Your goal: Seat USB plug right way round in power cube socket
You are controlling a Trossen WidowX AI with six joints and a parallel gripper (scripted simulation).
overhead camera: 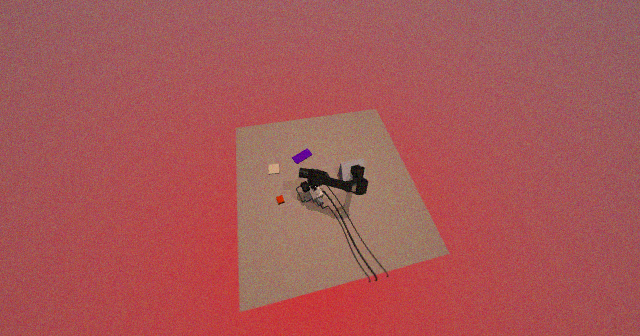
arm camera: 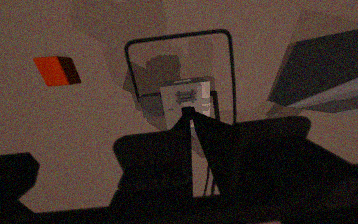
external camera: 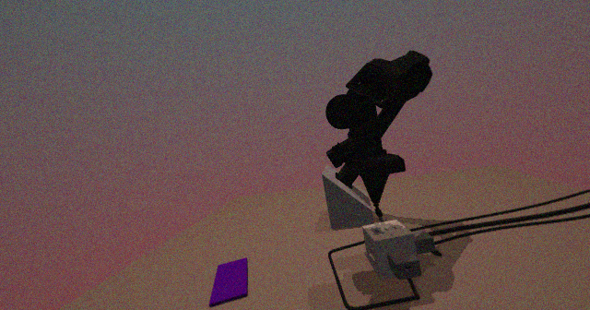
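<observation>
Now: gripper tip 2 cm above the dark USB plug. The rest, counted from my gripper tip: cream block 25 cm ahead, 28 cm to the right, 13 cm below; then purple flat tile 1 cm ahead, 34 cm to the right, 13 cm below.
</observation>
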